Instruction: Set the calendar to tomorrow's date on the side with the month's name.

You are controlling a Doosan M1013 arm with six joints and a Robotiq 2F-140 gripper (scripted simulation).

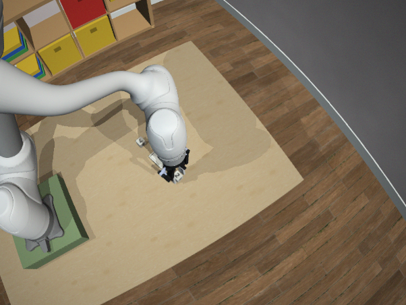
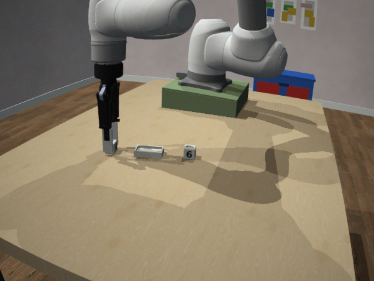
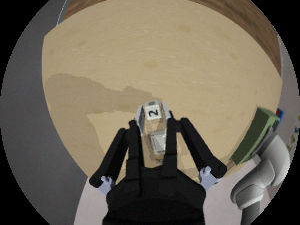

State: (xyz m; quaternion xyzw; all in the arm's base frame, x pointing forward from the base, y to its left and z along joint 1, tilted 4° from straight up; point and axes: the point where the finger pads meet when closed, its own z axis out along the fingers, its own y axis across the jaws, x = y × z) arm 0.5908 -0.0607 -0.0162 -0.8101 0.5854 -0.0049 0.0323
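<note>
The grey tray is 10 cm to the left of my hand, 3 cm below it and 3 cm behind it.
</note>
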